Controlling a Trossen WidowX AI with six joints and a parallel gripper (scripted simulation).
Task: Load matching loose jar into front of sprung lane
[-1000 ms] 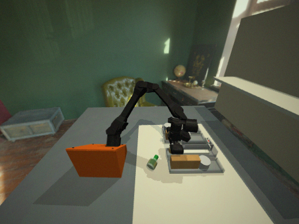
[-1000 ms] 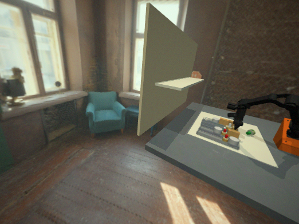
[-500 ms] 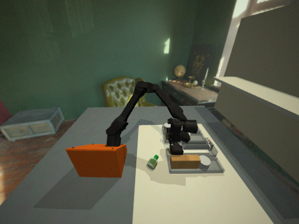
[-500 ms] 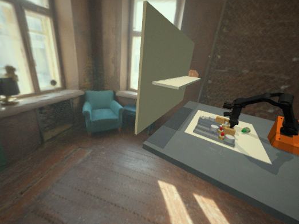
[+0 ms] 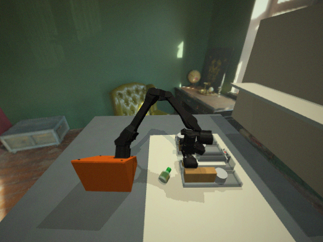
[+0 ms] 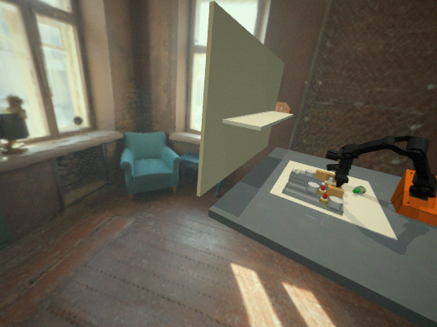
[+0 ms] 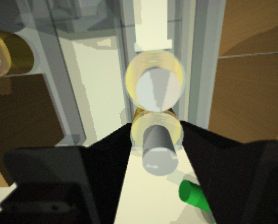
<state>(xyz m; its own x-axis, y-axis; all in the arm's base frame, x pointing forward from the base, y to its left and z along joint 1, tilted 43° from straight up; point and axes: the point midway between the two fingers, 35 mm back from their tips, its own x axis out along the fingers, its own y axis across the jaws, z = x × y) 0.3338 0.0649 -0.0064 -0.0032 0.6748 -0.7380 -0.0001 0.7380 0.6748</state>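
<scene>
Now: gripper tip 6 cm short of the cream mat, 3 cm to the left of it and 3 cm above it. Round my gripper tip: shelf 50 cm ahead, 33 cm above, 1 cm to the right; then grey lane rack 15 cm ahead, 2 cm to the left, 1 cm below; then pale pusher plate 15 cm ahead, 3 cm to the left, 2 cm above.
</scene>
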